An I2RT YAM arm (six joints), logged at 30 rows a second.
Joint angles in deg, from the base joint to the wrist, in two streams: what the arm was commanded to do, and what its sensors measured. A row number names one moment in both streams.
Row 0, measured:
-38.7, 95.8, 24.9, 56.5, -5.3, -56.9
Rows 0 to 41, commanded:
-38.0, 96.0, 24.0, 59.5, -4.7, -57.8
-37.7, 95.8, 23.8, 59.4, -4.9, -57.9
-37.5, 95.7, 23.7, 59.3, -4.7, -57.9
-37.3, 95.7, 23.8, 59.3, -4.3, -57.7
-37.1, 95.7, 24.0, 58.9, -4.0, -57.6
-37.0, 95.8, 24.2, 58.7, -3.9, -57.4
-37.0, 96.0, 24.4, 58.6, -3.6, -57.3
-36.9, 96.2, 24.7, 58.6, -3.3, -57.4
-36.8, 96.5, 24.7, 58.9, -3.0, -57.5
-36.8, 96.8, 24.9, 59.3, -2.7, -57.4
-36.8, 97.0, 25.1, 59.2, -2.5, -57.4
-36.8, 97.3, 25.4, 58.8, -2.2, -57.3
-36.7, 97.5, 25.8, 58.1, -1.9, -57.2
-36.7, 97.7, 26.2, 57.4, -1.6, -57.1
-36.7, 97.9, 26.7, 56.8, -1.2, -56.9
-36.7, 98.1, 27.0, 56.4, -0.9, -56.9
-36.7, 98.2, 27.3, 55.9, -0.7, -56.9
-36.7, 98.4, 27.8, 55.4, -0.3, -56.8
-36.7, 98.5, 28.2, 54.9, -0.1, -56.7
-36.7, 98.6, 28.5, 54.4, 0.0, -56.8
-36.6, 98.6, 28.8, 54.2, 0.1, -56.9
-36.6, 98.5, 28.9, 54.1, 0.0, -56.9
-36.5, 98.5, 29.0, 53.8, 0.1, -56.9
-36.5, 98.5, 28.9, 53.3, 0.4, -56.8
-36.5, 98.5, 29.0, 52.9, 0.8, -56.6
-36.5, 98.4, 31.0, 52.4, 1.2, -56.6
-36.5, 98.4, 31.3, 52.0, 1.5, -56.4
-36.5, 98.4, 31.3, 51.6, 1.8, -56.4
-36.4, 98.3, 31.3, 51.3, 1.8, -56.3
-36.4, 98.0, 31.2, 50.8, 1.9, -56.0
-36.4, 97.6, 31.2, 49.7, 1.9, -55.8
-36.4, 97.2, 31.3, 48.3, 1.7, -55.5
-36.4, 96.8, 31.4, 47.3, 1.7, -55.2
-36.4, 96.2, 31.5, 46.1, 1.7, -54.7
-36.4, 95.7, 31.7, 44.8, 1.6, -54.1
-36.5, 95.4, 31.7, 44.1, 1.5, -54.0
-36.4, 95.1, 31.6, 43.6, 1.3, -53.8
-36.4, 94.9, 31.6, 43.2, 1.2, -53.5
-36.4, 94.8, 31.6, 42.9, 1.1, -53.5
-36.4, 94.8, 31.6, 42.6, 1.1, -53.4
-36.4, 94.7, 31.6, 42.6, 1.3, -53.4
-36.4, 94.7, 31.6, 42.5, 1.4, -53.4
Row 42, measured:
-36.0, 95.7, 30.8, 45.4, -0.1, -54.5
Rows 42 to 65, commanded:
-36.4, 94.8, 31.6, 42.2, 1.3, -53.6
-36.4, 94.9, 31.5, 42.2, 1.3, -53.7
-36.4, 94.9, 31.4, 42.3, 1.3, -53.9
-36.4, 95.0, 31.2, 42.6, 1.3, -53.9
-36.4, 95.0, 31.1, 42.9, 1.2, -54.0
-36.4, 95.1, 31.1, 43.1, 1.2, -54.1
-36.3, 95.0, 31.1, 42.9, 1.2, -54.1
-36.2, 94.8, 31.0, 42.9, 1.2, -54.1
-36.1, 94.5, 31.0, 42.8, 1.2, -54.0
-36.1, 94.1, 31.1, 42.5, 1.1, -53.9
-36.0, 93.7, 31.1, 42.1, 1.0, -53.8
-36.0, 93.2, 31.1, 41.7, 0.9, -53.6
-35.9, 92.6, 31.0, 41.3, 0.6, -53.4
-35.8, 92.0, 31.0, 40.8, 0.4, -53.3
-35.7, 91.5, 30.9, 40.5, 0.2, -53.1
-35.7, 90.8, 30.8, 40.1, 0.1, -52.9
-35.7, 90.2, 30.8, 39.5, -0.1, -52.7
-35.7, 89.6, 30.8, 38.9, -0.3, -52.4
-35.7, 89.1, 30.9, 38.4, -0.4, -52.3
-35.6, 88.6, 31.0, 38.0, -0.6, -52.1
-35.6, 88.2, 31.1, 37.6, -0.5, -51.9
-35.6, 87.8, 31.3, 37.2, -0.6, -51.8
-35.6, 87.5, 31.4, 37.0, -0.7, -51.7
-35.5, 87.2, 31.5, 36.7, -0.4, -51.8
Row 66, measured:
-35.5, 89.2, 30.7, 36.4, -0.9, -52.7
